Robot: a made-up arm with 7 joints. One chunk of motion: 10 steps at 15 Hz.
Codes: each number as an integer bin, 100 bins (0 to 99) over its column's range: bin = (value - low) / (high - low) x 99, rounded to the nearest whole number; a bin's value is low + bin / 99 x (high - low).
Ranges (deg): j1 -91.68..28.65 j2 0..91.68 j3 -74.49..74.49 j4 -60.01..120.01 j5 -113..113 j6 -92.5..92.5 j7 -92.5..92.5
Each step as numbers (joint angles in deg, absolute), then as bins.
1 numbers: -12.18 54.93 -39.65 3.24 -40.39 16.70 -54.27
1 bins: 65 59 23 35 32 58 20
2 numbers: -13.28 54.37 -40.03 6.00 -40.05 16.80 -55.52
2 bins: 65 59 23 36 32 58 20
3 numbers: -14.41 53.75 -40.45 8.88 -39.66 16.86 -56.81
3 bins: 64 58 23 38 32 59 19
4 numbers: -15.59 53.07 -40.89 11.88 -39.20 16.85 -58.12
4 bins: 63 57 22 40 32 59 18
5 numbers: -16.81 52.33 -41.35 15.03 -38.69 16.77 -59.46
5 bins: 62 57 22 41 33 58 18
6 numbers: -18.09 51.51 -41.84 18.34 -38.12 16.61 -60.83
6 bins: 61 56 22 43 33 58 17
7 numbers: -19.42 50.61 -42.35 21.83 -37.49 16.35 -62.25
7 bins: 59 55 21 45 33 58 16
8 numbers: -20.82 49.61 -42.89 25.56 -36.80 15.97 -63.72
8 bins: 58 54 21 47 33 58 15
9 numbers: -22.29 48.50 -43.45 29.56 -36.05 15.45 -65.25
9 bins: 57 52 21 49 34 58 15
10 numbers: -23.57 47.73 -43.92 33.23 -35.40 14.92 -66.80
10 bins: 56 52 20 51 34 57 14
